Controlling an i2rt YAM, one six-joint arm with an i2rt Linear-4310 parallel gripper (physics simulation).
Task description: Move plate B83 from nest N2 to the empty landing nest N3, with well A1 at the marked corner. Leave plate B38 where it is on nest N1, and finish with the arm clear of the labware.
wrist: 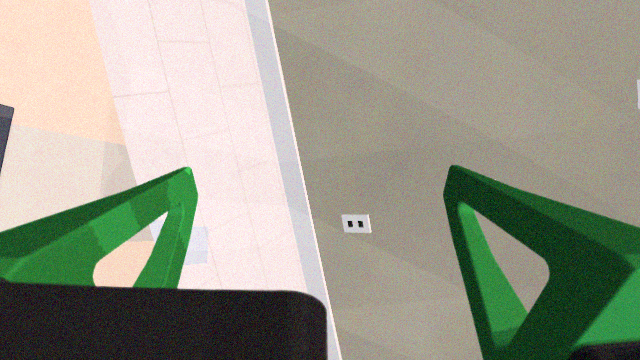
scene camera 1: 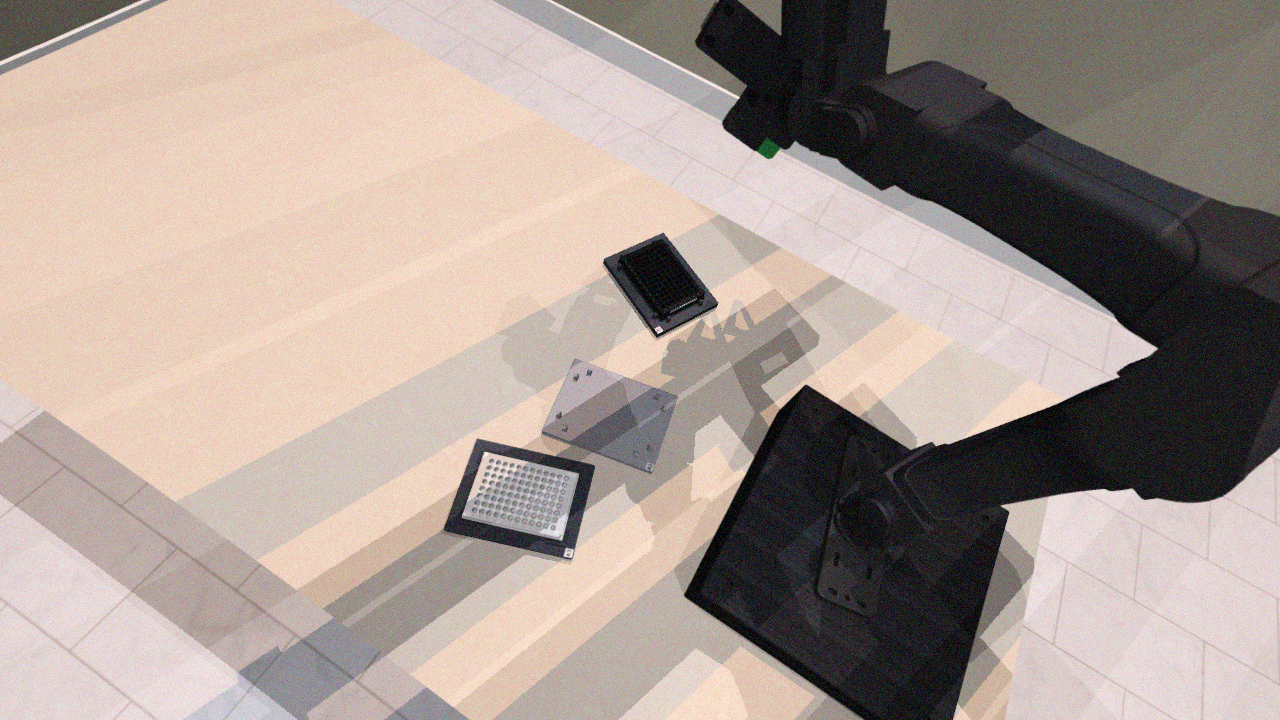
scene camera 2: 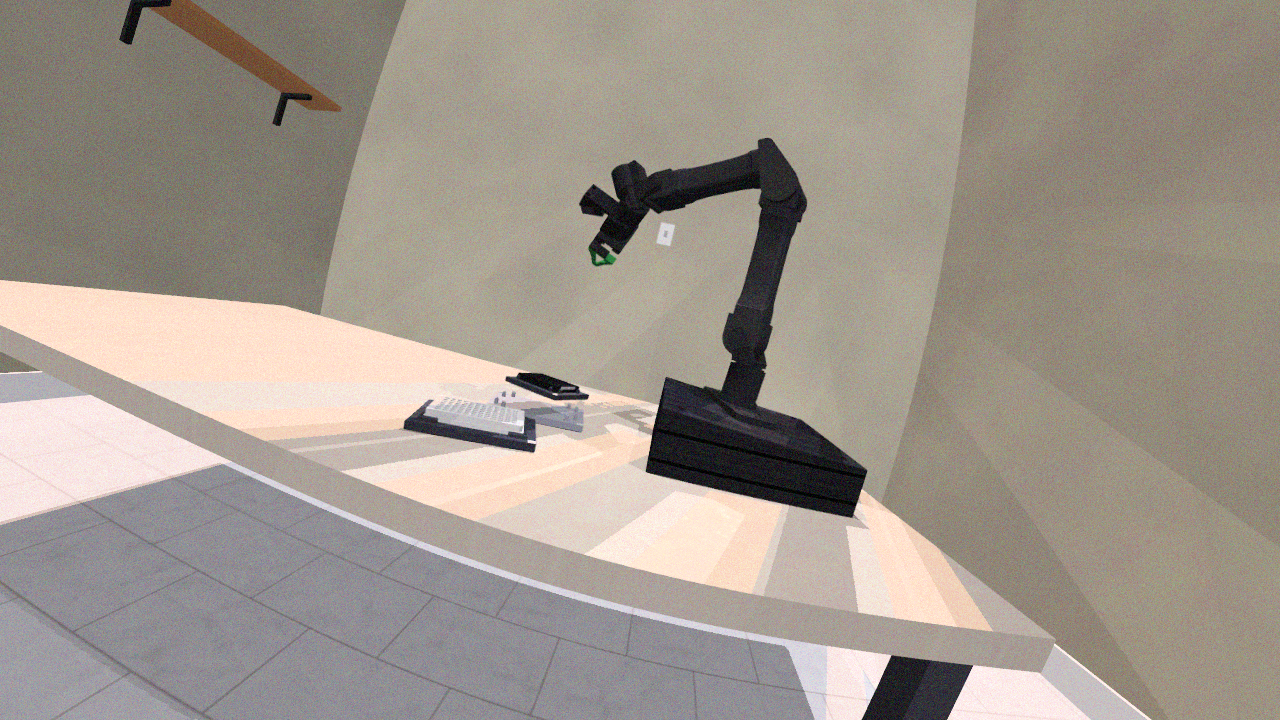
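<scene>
A white plate sits on a dark nest. A black plate sits on another dark nest. The empty grey nest, with small posts, lies between them. The labels are too small to read, so I cannot tell which plate is B83 or B38. My gripper is open and empty, high above the table, clear of plates and nests. A dark edge, apparently a nest, shows at the left of the wrist view.
The arm's black base block stands on the table beside the nests. A wall with a socket lies beyond the table. A wooden shelf hangs on the wall at upper left in scene camera 2. Shadows cross the nests.
</scene>
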